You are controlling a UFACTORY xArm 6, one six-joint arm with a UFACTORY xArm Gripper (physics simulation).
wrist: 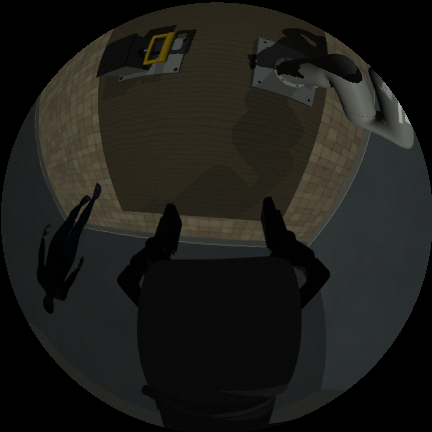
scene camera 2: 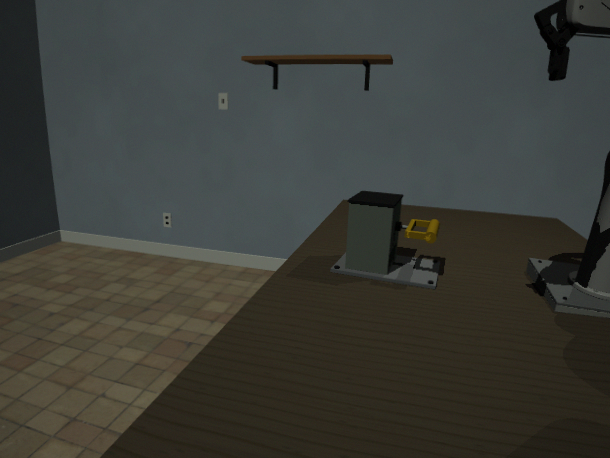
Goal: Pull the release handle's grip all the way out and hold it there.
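The release handle's yellow grip (scene camera 2: 434, 231) (wrist: 167, 48) is a rectangular frame with a thick outer bar. It sticks out on a short rod from the side of a grey box (scene camera 2: 371, 236) with a black top, close to the box. The box stands on a grey base plate (scene camera 2: 411, 278) (wrist: 170, 67). My gripper (wrist: 219, 209) is open and empty, its dark fingers wide apart in the wrist view. In the scene view part of it shows at the top right, high above the table and well away from the grip.
The robot's base plate (scene camera 2: 582, 304) (wrist: 285, 93) is bolted to the brown table (scene camera 2: 310, 360) (wrist: 165, 130), to the right of the handle unit. A wooden shelf (scene camera 2: 317, 59) hangs on the wall. A person (wrist: 62, 250) in dark clothes shows at the left of the wrist view, beyond the table.
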